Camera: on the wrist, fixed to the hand. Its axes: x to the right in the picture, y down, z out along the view.
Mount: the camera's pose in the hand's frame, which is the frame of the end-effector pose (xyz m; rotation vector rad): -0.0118 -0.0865 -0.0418 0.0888 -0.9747 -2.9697
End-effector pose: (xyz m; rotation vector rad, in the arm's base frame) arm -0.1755 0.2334 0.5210 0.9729 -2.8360 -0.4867
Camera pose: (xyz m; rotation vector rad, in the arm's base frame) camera -0.1077 0.1652 0.5318 -2.0744 -0.6824 0.3060
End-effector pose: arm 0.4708 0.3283 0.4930 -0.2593 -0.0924 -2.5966
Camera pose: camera 0.4297 0.4037 0.4484 0.5347 0.4119 0.4632
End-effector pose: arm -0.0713 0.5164 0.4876 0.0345 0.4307 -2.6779
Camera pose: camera -0.0982 0.6084 0.4743 0.9253 0.1692 0.4556
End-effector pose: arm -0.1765 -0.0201 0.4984 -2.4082 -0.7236 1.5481
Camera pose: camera -0.1689 0.0530 0.5614 0.9698 -1.9528 0.4325
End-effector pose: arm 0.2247 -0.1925 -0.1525 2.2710 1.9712 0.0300
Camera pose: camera 0.1336 -0.1887 -0.1201 -1.7137 1.9641 -0.8900
